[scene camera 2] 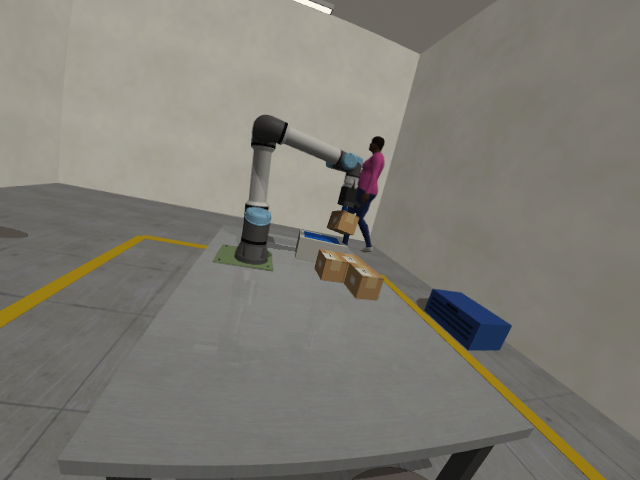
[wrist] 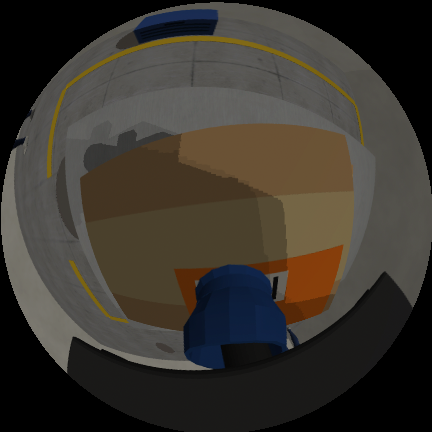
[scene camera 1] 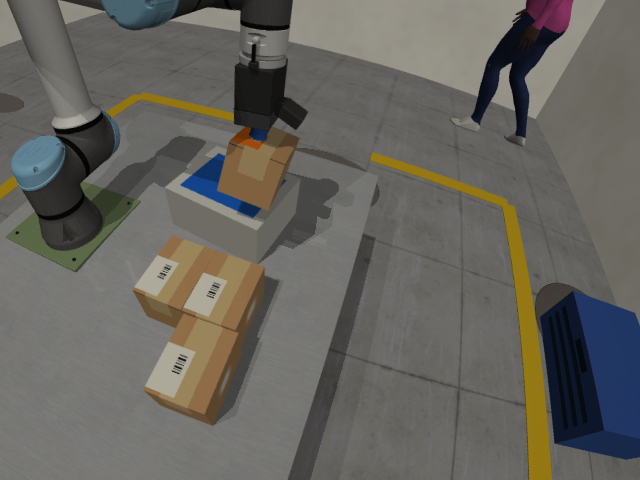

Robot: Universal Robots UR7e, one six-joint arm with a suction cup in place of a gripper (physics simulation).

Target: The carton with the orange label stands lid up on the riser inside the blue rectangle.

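Frame: origin at the arm's base, x ahead, y right, z down, level; millimetres.
Where they show: end effector, tool point: (wrist: 226, 281) (scene camera 1: 258, 140); arm's base, origin of the base link: (scene camera 2: 251, 258) (scene camera 1: 73, 227).
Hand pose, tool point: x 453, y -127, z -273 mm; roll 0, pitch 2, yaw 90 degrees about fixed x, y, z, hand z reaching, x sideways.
Observation:
Things, the pixels of their top centre, and the offset from my tool point.
- carton with the orange label, middle of its top: (wrist: 256, 321) (scene camera 1: 261, 128) (scene camera 2: 346, 209) dx +8, dy +4, dz -30 mm
- grey riser, middle of its top: (scene camera 1: 233, 182) (scene camera 2: 321, 237) dx -72, dy -48, dz +159 mm
- blue rectangle, middle of its top: (scene camera 1: 233, 182) (scene camera 2: 321, 237) dx -72, dy -48, dz +159 mm
The carton with the orange label (scene camera 1: 253, 173) (scene camera 2: 342, 222) (wrist: 220, 220) hangs from my suction cup (scene camera 1: 258, 134) (scene camera 2: 345, 208) (wrist: 235, 300), which sits on the lid at the label, off the lid's middle. The carton is tilted, its lid facing up at a slant. It hangs above the grey riser (scene camera 1: 211, 222) (scene camera 2: 309, 250), with a gap below it in scene camera 2. The blue rectangle (scene camera 1: 199, 183) (scene camera 2: 320, 237) lies on the riser's top; in scene camera 1 the carton hides its right part. The riser's top does not show in the wrist view.
Three cartons with white labels (scene camera 1: 193, 255) (scene camera 1: 235, 273) (scene camera 1: 206, 348) stand close together in front of the riser. The arm's green base plate (scene camera 1: 116, 204) (scene camera 2: 224, 255) is to the left. A person (scene camera 1: 498, 67) (scene camera 2: 373, 175) stands beyond the table. A blue cabinet (scene camera 1: 610, 361) (scene camera 2: 475, 320) (wrist: 175, 22) is on the floor.

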